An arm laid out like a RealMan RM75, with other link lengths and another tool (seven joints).
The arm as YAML. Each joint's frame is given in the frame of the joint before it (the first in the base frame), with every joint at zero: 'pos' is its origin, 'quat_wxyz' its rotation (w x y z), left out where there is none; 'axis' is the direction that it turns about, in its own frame. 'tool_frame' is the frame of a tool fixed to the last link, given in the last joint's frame.
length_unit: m
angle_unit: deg
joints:
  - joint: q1
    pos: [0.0, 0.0, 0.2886]
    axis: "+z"
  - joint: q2
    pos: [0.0, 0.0, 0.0]
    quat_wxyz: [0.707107, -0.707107, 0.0, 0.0]
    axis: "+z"
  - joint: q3
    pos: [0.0, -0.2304, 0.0]
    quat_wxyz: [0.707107, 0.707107, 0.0, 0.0]
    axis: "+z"
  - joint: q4
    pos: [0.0, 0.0, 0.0]
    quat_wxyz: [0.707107, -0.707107, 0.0, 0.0]
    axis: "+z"
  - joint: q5
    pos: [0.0, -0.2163, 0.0]
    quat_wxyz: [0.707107, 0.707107, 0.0, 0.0]
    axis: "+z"
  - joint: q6
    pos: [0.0, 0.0, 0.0]
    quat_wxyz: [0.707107, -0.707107, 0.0, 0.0]
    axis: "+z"
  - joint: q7
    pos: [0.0, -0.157, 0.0]
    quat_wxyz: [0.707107, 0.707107, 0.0, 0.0]
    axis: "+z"
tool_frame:
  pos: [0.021, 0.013, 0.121]
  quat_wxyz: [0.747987, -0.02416, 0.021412, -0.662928]
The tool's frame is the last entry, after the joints.
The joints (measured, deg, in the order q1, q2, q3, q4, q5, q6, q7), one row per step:
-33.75, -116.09, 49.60, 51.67, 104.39, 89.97, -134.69
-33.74, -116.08, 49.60, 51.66, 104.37, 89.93, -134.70
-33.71, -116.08, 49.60, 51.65, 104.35, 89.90, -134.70
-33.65, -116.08, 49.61, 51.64, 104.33, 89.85, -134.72
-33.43, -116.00, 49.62, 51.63, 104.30, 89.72, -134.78
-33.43, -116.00, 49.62, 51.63, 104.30, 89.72, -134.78
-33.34, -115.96, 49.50, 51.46, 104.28, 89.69, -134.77
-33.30, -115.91, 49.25, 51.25, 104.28, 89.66, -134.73
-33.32, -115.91, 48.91, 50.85, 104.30, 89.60, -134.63
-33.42, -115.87, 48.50, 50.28, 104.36, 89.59, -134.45
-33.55, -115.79, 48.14, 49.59, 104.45, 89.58, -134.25
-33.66, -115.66, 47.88, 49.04, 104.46, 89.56, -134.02
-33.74, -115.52, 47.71, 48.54, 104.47, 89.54, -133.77
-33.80, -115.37, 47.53, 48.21, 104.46, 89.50, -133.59
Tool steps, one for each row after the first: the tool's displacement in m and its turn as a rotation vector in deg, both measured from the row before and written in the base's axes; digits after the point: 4 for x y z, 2 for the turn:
-0.0001, 0.0002, 0.0001, 0.03, -0.01, 0.04
-0.0002, 0.0001, 0.0001, 0.03, -0.02, 0.05
-0.0005, 0.0001, 0.0000, 0.03, -0.01, 0.10
-0.0020, 0.0004, 0.0006, 0.12, 0.05, 0.33
0.0000, 0.0000, 0.0000, 0.00, 0.00, 0.00
-0.0013, 0.0002, 0.0004, 0.04, -0.10, 0.26
-0.0012, 0.0007, 0.0008, 0.12, -0.14, 0.27
-0.0013, 0.0008, 0.0004, 0.09, -0.25, 0.35
-0.0013, 0.0007, 0.0002, 0.03, -0.26, 0.33
-0.0016, 0.0005, -0.0002, -0.06, -0.22, 0.35
-0.0012, 0.0006, 0.0003, 0.03, -0.14, 0.19
-0.0013, 0.0004, 0.0001, 0.01, -0.06, 0.13
-0.0011, 0.0007, 0.0007, 0.12, -0.03, 0.11

